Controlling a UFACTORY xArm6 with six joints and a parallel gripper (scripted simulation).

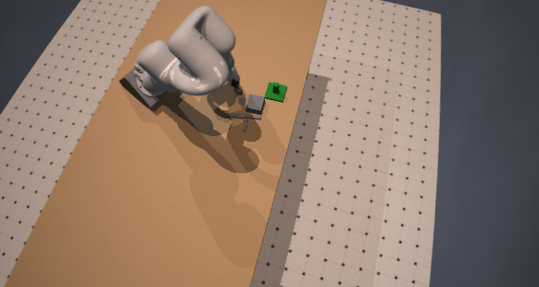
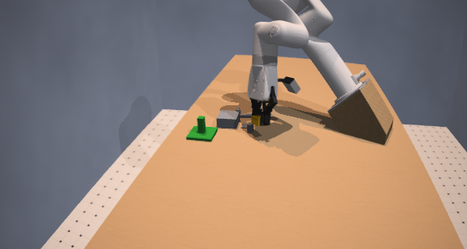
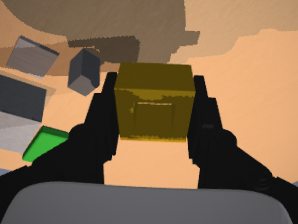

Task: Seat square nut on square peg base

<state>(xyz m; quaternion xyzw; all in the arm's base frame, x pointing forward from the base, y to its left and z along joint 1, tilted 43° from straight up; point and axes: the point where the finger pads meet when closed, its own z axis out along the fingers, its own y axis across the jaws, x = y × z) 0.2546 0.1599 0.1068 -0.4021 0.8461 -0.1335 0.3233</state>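
Now: the small grey cube 4 cm ahead of my hand, 3 cm to the right of it and 5 cm below it. The rest, counted from my hand: grey block (11 cm ahead, 7 cm to the right, 5 cm below); thin grey bar (8 cm ahead, 13 cm to the right, 6 cm below).
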